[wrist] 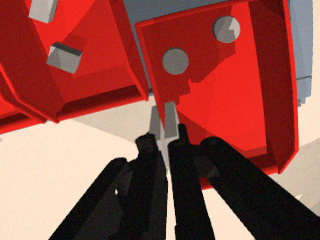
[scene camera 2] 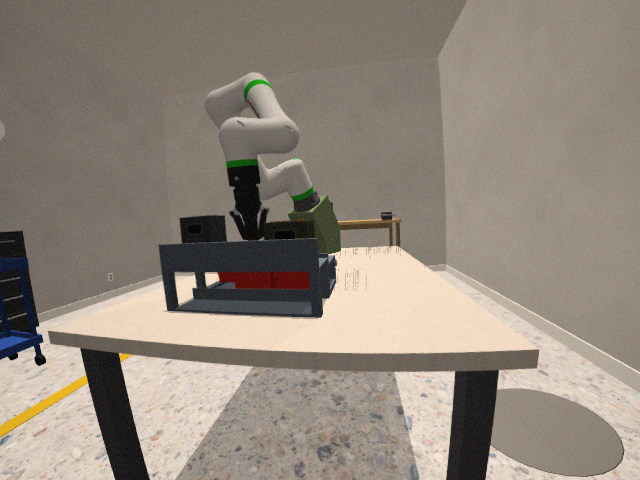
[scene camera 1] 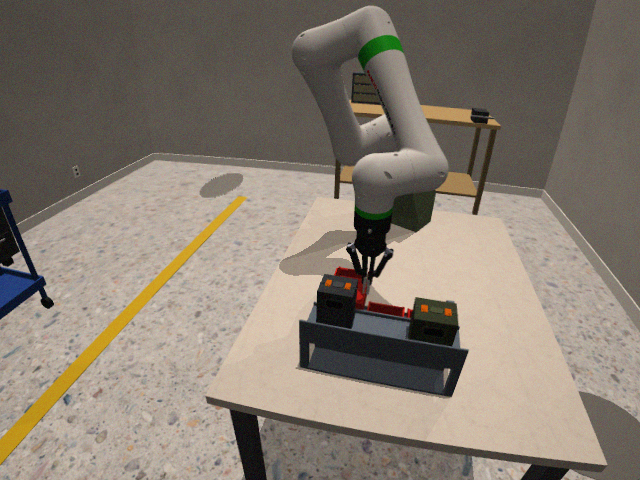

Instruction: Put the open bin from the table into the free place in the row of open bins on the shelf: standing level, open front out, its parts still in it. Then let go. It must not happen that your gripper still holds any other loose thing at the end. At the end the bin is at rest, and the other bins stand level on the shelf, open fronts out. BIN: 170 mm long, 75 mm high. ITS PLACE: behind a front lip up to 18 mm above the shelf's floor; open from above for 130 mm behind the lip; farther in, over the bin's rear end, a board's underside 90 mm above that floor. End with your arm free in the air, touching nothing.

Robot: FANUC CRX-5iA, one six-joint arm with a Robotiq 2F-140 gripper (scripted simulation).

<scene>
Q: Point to a black box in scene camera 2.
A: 211, 228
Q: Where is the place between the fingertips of my gripper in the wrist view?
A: At 166, 118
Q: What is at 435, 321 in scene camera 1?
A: A green box.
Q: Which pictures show the black box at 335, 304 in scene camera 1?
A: Scene camera 2 and scene camera 1 only.
</scene>
